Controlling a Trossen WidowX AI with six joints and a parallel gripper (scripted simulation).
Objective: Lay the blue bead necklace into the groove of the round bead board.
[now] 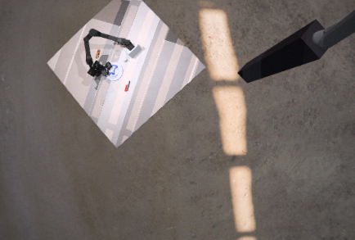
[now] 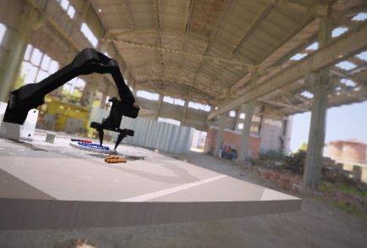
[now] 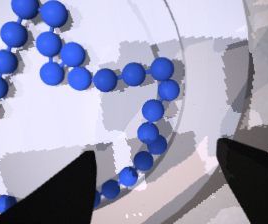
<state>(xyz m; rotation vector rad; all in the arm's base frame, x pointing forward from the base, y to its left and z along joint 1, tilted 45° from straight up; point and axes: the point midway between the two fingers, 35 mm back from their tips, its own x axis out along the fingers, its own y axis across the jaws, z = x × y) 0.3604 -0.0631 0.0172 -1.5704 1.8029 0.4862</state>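
Right now the round white bead board is 5 cm to the left of my gripper tip, 5 cm behind it and 1 cm below it. The rest, counted from my gripper tip: small white block 22 cm behind, 6 cm to the left; then red pen-like object 28 cm to the left, 3 cm behind, 1 cm below.
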